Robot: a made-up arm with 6 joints. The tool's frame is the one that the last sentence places.
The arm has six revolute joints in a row. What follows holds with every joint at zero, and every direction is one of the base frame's. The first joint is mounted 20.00 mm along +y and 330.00 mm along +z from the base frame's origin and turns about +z. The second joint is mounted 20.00 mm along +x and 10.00 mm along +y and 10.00 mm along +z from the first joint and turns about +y. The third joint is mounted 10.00 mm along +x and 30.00 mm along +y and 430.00 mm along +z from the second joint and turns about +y. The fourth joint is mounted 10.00 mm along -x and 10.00 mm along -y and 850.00 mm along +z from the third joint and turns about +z. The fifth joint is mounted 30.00 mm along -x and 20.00 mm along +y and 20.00 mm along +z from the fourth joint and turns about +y. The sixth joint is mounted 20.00 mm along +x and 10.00 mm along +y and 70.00 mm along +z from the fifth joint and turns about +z. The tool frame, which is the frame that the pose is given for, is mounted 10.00 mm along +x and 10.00 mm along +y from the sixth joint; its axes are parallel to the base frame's.
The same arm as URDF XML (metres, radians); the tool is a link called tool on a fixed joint. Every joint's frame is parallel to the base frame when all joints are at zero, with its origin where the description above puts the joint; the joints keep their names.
<robot name="arm">
<link name="base"/>
<link name="link1"/>
<link name="link2"/>
<link name="link3"/>
<link name="link4"/>
<link name="link5"/>
<link name="link6"/>
<link name="tool"/>
<joint name="joint 1" type="continuous"><parent link="base"/><child link="link1"/><origin xyz="0 0.02 0.33" rpy="0 0 0"/><axis xyz="0 0 1"/></joint>
<joint name="joint 2" type="continuous"><parent link="link1"/><child link="link2"/><origin xyz="0.02 0.01 0.01" rpy="0 0 0"/><axis xyz="0 1 0"/></joint>
<joint name="joint 3" type="continuous"><parent link="link2"/><child link="link3"/><origin xyz="0.01 0.03 0.43" rpy="0 0 0"/><axis xyz="0 1 0"/></joint>
<joint name="joint 4" type="continuous"><parent link="link3"/><child link="link4"/><origin xyz="-0.01 -0.01 0.85" rpy="0 0 0"/><axis xyz="0 0 1"/></joint>
<joint name="joint 5" type="continuous"><parent link="link4"/><child link="link5"/><origin xyz="-0.03 0.02 0.02" rpy="0 0 0"/><axis xyz="0 1 0"/></joint>
<joint name="joint 6" type="continuous"><parent link="link5"/><child link="link6"/><origin xyz="0.02 0.01 0.07" rpy="0 0 0"/><axis xyz="0 0 1"/></joint>
<joint name="tool_joint" type="fixed"><parent link="link6"/><child link="tool"/><origin xyz="0.01 0.01 0" rpy="0 0 0"/></joint>
</robot>

